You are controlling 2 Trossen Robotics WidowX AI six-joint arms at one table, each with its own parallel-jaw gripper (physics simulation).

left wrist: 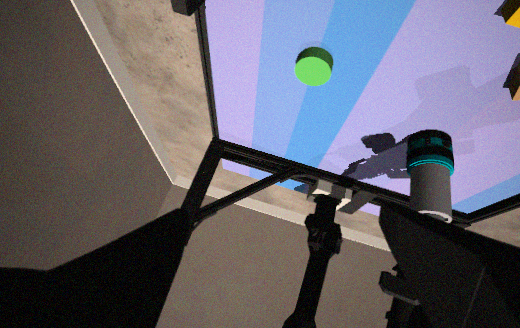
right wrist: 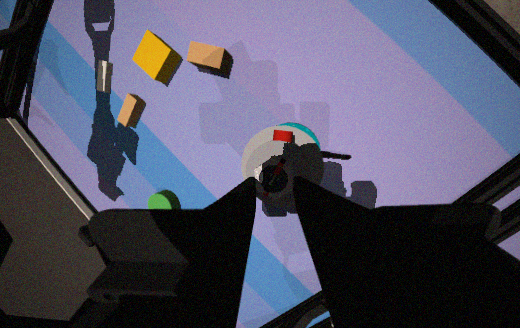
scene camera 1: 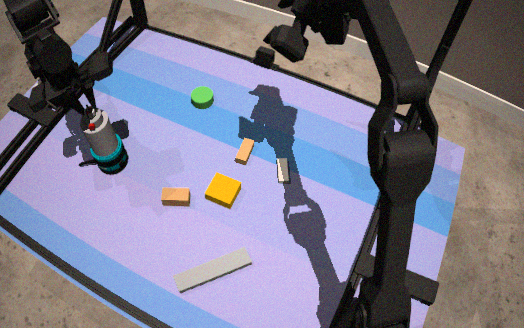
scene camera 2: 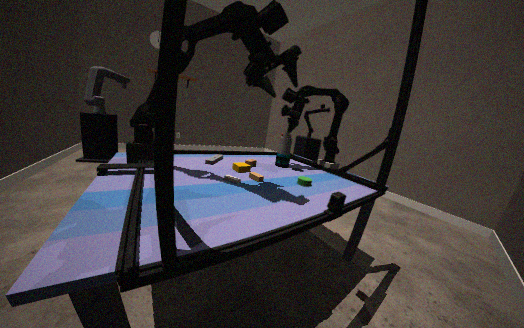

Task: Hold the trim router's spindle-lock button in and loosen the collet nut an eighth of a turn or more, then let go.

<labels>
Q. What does my left gripper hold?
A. Nothing.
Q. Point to a green disc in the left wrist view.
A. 314, 66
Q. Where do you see a trim router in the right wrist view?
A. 274, 163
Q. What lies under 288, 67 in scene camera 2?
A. My left gripper.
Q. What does the yellow block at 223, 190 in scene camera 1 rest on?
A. The table.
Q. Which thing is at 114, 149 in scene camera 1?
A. A trim router.
</labels>
